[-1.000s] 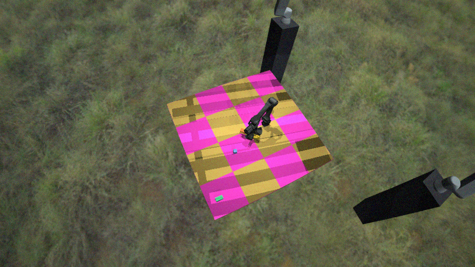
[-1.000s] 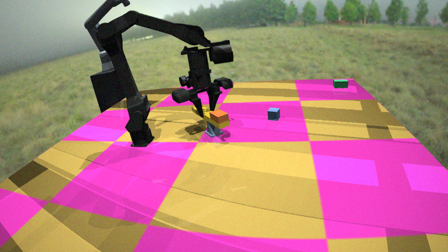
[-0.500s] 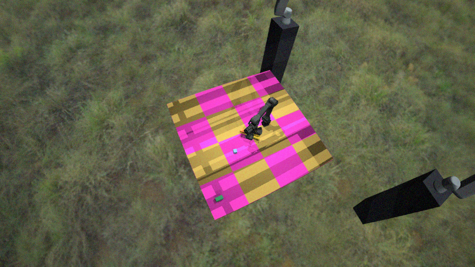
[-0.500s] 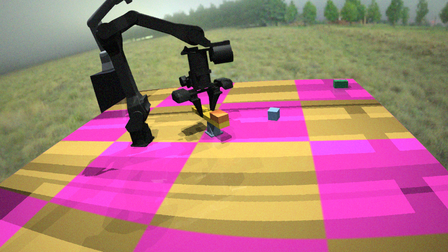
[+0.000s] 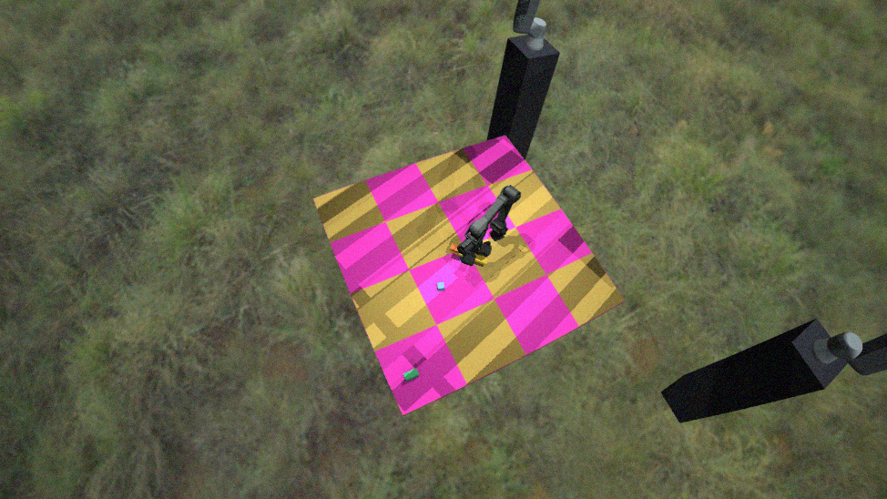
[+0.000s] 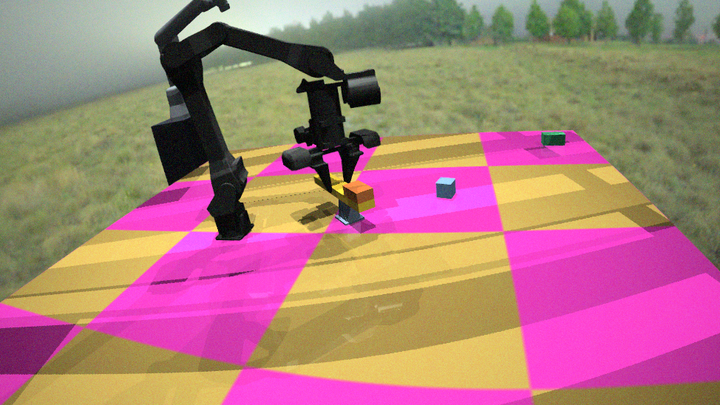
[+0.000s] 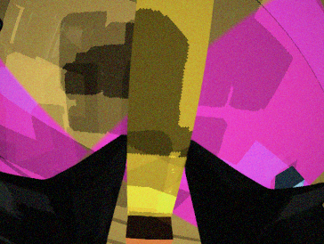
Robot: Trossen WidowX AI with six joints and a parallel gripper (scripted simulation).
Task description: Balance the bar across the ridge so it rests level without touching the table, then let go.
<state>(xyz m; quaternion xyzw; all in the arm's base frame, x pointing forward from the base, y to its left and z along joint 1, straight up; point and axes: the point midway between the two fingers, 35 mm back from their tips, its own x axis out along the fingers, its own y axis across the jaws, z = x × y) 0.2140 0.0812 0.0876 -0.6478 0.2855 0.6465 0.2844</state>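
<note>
My gripper tip is 20 mm to the left of the ridge, 20 mm short of it and 10 mm above it. Also, from my gripper tip: small blue cube (210 mm ahead, 80 mm to the left, 40 mm below); then green block (530 mm ahead, 420 mm to the left, 40 mm below).
</note>
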